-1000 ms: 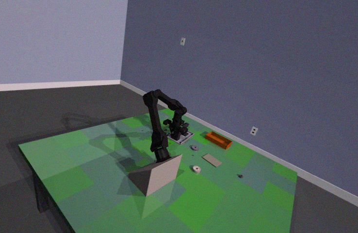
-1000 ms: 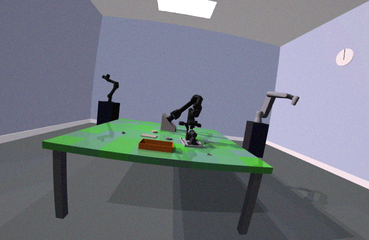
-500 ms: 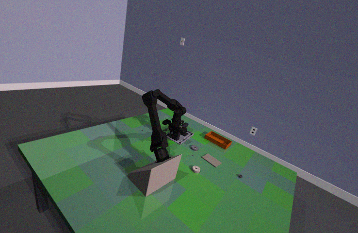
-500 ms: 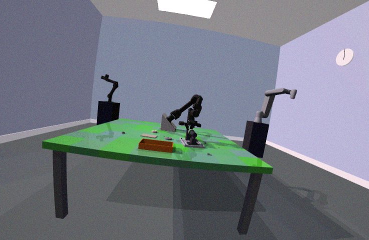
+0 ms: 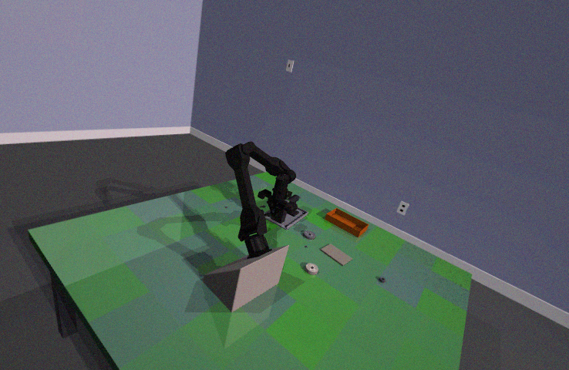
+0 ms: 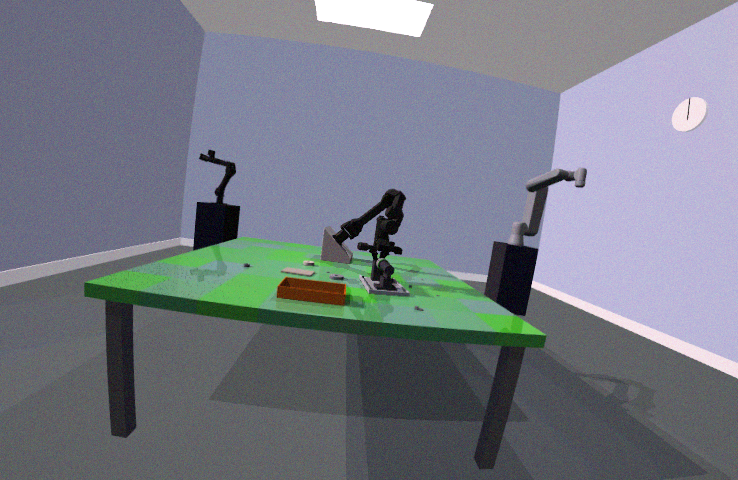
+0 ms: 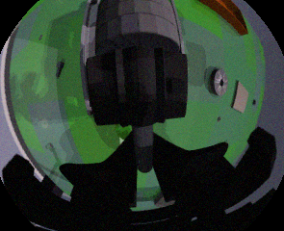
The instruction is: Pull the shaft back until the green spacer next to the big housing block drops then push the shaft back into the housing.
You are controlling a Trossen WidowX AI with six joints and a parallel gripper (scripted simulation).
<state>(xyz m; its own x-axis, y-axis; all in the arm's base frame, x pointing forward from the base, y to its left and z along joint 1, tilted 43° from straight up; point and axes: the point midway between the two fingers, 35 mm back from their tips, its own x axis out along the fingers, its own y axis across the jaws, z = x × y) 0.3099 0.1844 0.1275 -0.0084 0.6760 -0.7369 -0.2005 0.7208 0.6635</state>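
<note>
Now: gripper tip 10 cm short of the thin green spacer, 2 cm to the right of it and 3 cm below it. Round my gripper tip: white ring (9 cm behind, 31 cm to the right, 4 cm below); then grey washer (10 cm ahead, 16 cm to the right, 4 cm below); then flat grey plate (9 cm ahead, 32 cm to the right, 4 cm below).
</note>
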